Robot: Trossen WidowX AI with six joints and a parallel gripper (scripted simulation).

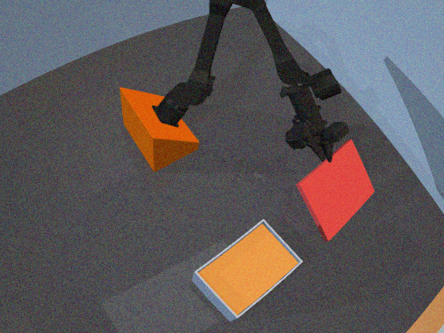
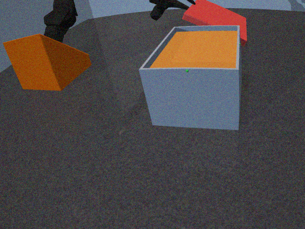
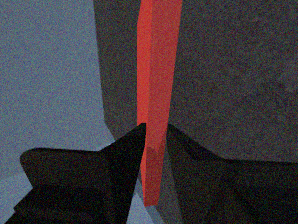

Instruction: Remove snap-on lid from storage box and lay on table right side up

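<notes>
The red lid lies 70 mm ahead of my gripper tip, 10 mm to the left of it and 30 mm below it. From my gripper tip the other things lie so: pale blue storage box 140 mm ahead, 320 mm to the right, 40 mm below.
</notes>
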